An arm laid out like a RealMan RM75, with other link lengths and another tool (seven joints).
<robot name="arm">
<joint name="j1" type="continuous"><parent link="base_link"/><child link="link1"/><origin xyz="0 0 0.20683"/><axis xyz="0 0 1"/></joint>
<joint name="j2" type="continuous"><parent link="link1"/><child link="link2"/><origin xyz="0 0 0" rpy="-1.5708 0 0"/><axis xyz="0 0 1"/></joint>
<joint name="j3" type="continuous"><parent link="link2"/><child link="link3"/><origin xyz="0 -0.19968 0" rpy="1.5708 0 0"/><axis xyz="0 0 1"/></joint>
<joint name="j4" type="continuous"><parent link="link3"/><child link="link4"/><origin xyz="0 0 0" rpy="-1.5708 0 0"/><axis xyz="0 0 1"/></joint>
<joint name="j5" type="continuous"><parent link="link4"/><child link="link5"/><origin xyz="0 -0.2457 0" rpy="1.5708 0 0"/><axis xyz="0 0 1"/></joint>
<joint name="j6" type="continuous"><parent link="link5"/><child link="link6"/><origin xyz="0 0 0" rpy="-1.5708 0 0"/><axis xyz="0 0 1"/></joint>
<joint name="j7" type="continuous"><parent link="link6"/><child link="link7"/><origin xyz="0 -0.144 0" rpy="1.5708 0 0"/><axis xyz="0 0 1"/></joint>
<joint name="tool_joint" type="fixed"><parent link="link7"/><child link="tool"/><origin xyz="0.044 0.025 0.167" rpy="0 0.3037 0.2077"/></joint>
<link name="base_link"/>
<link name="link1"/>
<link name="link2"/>
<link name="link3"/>
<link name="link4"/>
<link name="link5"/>
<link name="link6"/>
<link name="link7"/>
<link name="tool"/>
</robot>
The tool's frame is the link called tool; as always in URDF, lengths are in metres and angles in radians. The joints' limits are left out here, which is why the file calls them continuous.
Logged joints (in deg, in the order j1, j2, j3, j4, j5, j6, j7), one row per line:
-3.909, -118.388, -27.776, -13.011, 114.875, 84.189, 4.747
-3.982, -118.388, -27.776, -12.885, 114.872, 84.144, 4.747
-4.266, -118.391, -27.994, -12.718, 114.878, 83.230, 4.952
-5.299, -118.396, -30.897, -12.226, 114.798, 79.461, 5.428
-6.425, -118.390, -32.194, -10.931, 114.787, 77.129, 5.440
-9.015, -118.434, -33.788, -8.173, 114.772, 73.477, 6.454
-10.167, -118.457, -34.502, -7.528, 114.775, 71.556, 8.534
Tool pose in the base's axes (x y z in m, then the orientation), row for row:
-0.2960, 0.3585, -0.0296, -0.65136, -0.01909, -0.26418, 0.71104
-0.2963, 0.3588, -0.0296, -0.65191, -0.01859, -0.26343, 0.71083
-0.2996, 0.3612, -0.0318, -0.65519, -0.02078, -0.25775, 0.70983
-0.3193, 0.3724, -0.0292, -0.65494, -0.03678, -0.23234, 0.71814
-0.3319, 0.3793, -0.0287, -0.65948, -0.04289, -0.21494, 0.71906
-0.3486, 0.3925, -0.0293, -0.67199, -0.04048, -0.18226, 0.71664
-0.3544, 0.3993, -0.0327, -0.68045, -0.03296, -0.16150, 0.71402
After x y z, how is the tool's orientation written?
As a quaternion, x y z w.
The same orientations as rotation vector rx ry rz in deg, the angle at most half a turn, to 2 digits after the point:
-82.78, -2.43, -33.57
-82.86, -2.36, -33.48
-83.30, -2.64, -32.77
-83.01, -4.66, -29.45
-83.55, -5.43, -27.23
-85.22, -5.13, -23.11
-86.38, -4.18, -20.50

